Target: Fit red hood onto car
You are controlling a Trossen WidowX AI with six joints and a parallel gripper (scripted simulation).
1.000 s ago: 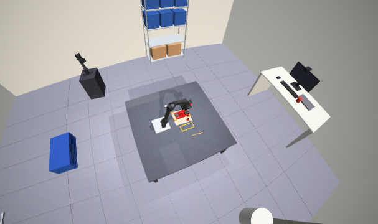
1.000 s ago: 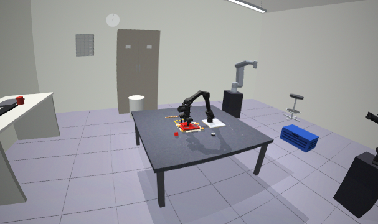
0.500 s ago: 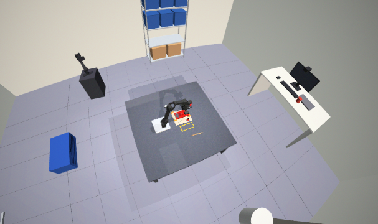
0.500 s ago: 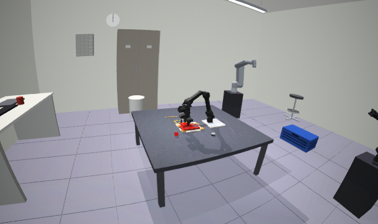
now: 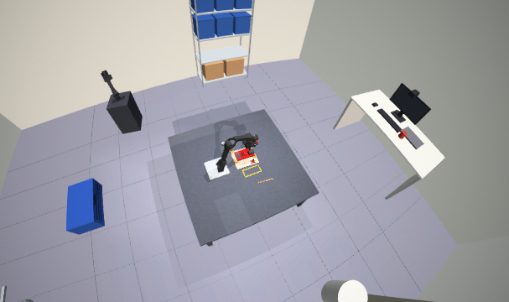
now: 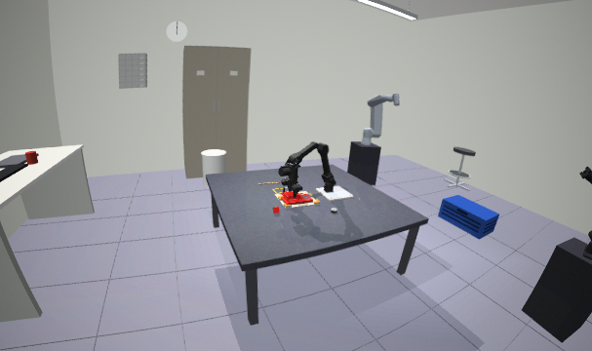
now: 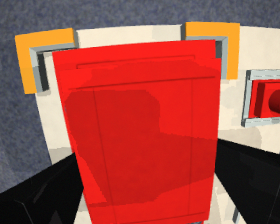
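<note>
The grey engine block lies 1 cm to the left of my gripper tip and 3 cm below it. From my gripper tip the other things lie so: cream jig: 4 cm behind, 2 cm to the right, 4 cm below; then red hood: 1 cm above; then grey disc: 24 cm behind, 19 cm to the left, 4 cm below.
</note>
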